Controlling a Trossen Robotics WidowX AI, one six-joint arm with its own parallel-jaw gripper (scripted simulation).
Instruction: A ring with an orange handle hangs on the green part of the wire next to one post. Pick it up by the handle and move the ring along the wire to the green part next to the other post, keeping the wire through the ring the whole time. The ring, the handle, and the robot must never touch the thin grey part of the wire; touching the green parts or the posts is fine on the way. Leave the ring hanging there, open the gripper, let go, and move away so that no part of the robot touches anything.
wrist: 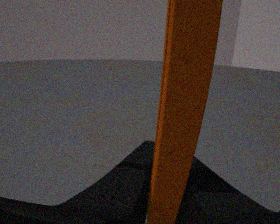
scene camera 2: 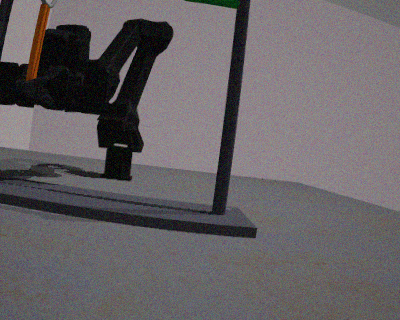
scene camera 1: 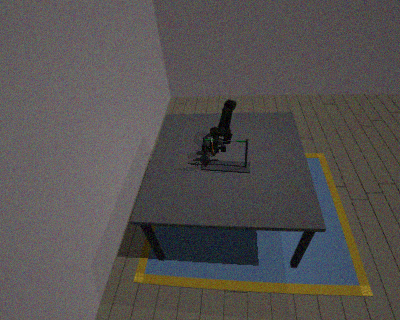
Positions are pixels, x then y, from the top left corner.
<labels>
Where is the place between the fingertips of my gripper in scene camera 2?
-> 17,87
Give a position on a grey ring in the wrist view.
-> At 190,40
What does my gripper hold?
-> A grey ring.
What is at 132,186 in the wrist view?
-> My gripper.
</labels>
